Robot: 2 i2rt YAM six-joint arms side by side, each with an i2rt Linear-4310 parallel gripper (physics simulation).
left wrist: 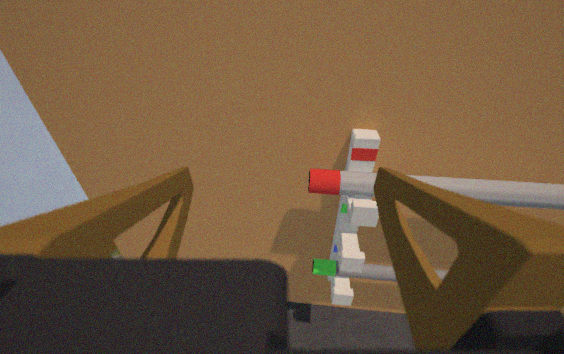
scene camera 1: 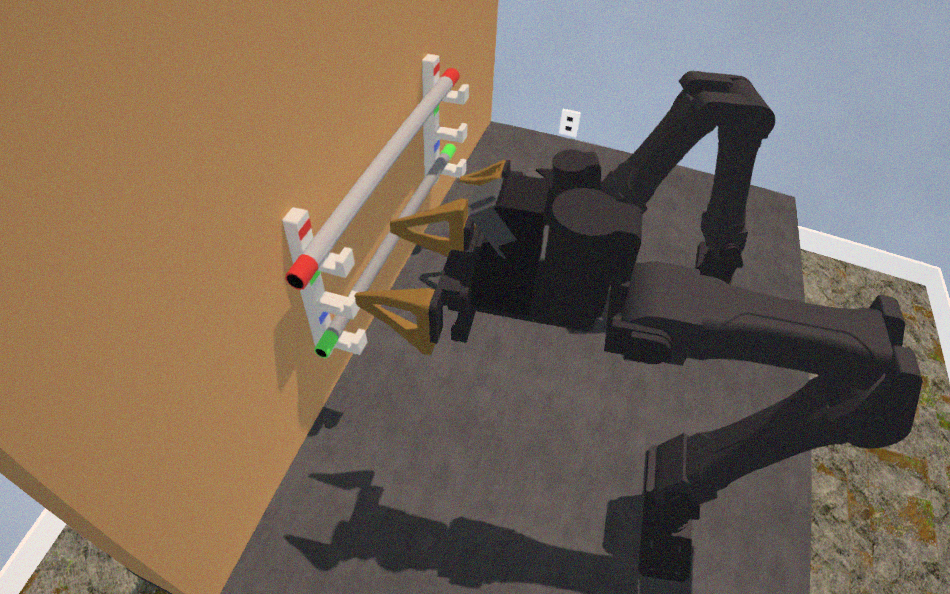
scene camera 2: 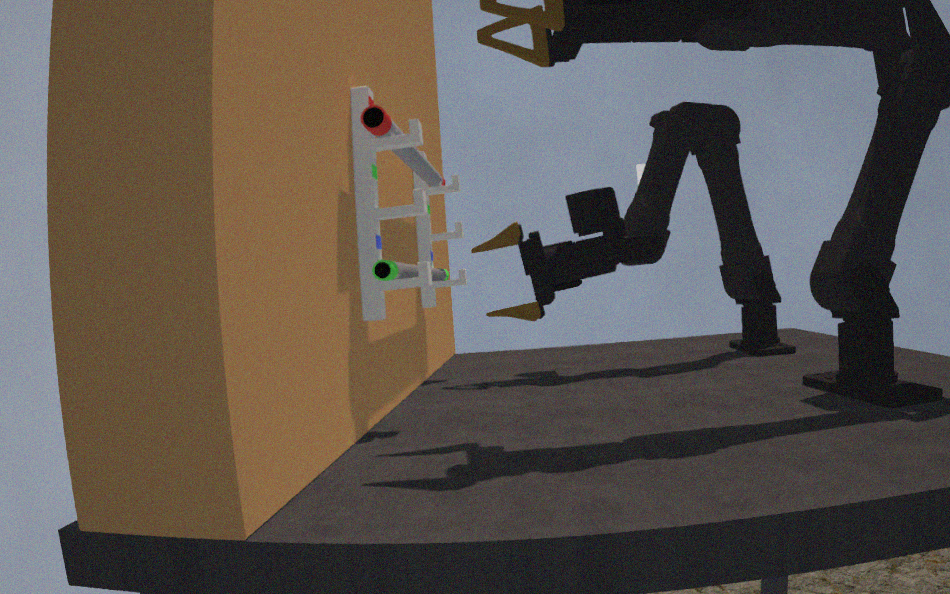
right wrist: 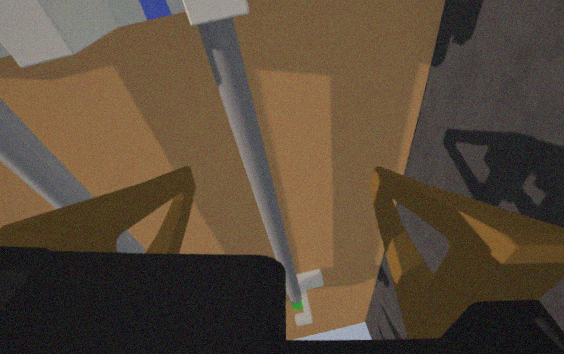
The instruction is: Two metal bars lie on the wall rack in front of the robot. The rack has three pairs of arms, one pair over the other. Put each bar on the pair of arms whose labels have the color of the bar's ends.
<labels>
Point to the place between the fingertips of my right gripper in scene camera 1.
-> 462, 205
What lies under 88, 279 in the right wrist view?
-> My right gripper.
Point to a red-ended bar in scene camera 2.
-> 412, 157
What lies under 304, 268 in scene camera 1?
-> A red-ended bar.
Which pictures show my right gripper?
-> Scene camera 1, scene camera 2 and the right wrist view only.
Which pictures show the green-ended bar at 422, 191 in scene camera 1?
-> The left wrist view, scene camera 1, scene camera 2 and the right wrist view: all of them.
</labels>
